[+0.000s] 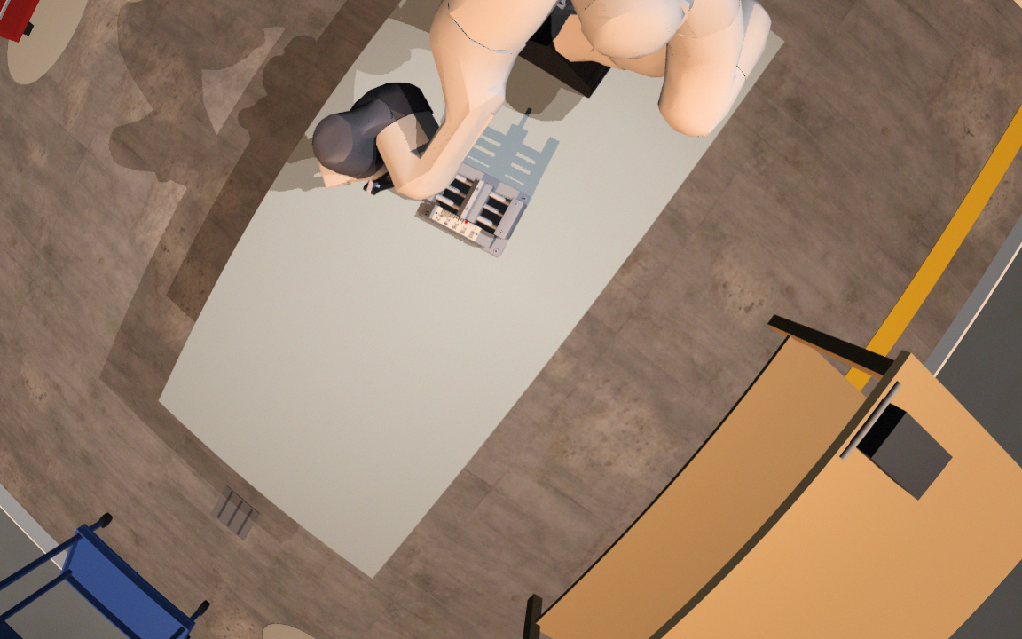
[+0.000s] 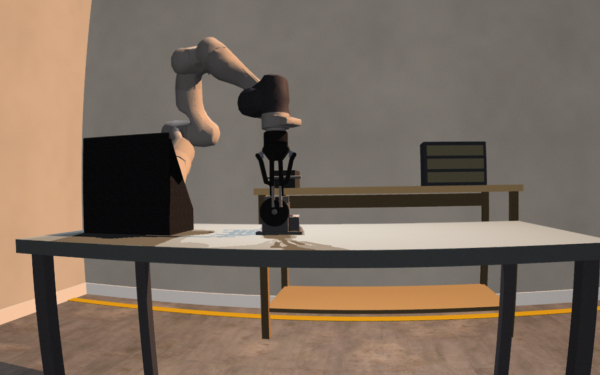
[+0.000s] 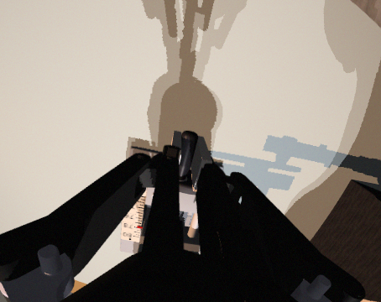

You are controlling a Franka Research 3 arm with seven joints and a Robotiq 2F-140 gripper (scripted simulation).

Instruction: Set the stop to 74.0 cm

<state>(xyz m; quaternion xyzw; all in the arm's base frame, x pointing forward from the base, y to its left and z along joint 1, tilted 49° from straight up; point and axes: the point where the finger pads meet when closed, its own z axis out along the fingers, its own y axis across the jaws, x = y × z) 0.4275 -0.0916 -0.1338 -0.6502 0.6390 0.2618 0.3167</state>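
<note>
The black handwheel is 20 mm to the left of my hand and 20 mm below it.
</note>
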